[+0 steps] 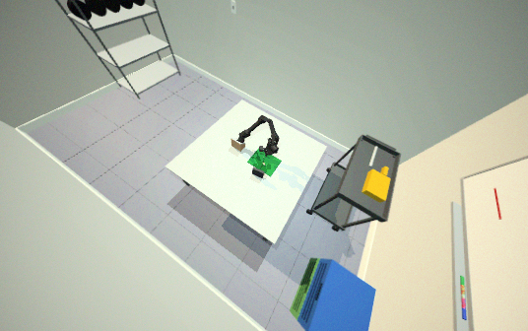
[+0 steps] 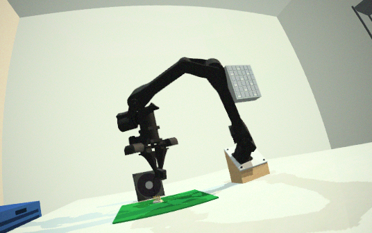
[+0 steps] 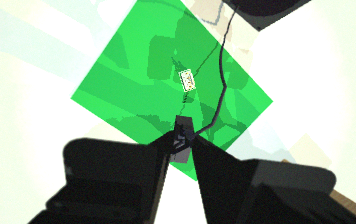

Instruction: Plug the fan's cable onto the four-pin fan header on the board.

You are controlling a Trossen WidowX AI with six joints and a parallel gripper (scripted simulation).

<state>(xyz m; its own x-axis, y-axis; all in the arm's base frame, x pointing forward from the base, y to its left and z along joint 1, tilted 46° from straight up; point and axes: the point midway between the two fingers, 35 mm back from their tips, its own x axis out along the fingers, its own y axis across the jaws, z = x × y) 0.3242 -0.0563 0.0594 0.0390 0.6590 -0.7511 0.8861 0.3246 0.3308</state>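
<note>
Now: the green board 1 cm ahead of my gripper tip, 2 cm to the right of it and 13 cm below it. Also, from my gripper tip: black square fan (2 cm ahead, 20 cm to the right, 6 cm below); then dark fan plug (1 cm to the left, 1 cm below); then four-pin fan header (2 cm ahead, 6 cm to the right, 11 cm below).
</note>
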